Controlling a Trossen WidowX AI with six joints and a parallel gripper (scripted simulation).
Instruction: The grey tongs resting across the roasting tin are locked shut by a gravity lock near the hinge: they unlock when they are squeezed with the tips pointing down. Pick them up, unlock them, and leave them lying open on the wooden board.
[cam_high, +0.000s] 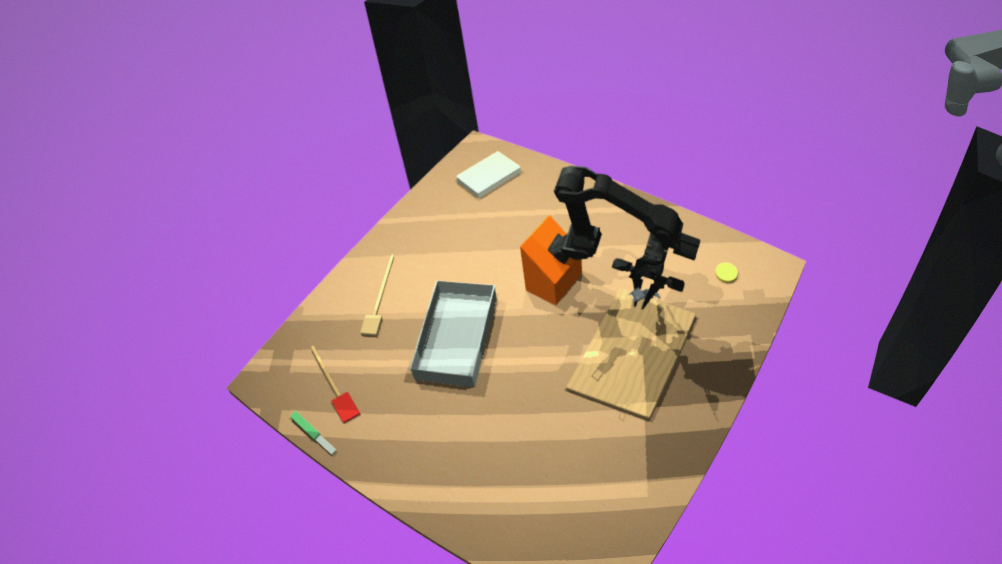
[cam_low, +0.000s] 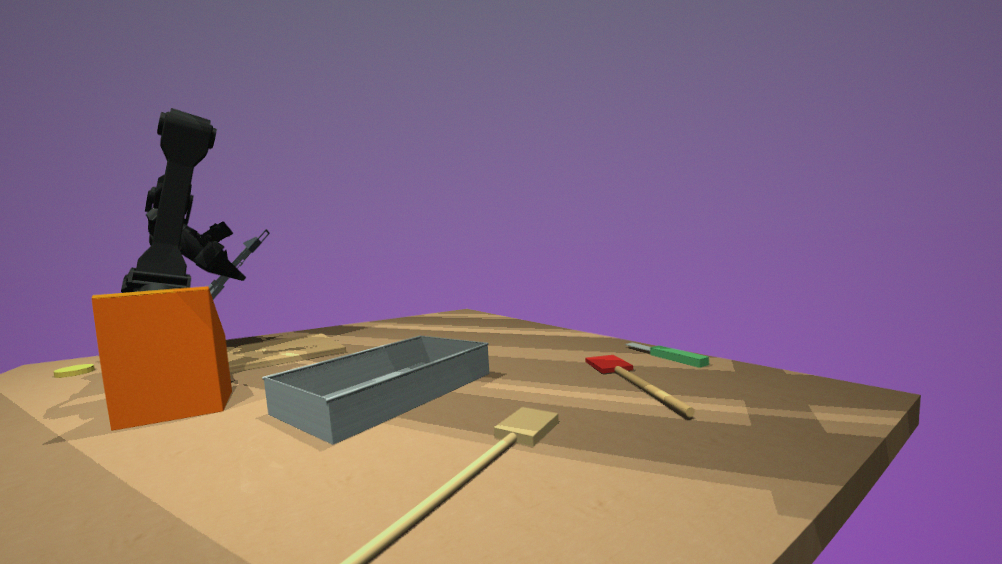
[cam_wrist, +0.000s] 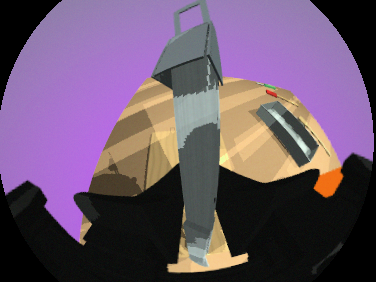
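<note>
The wooden board is 1 cm ahead of my gripper tip and 18 cm below it. The rest, counted from my gripper tip: grey roasting tin 18 cm ahead, 46 cm to the right, 16 cm below; red spatula 49 cm ahead, 67 cm to the right, 18 cm below; white block 42 cm behind, 72 cm to the right, 17 cm below.
</note>
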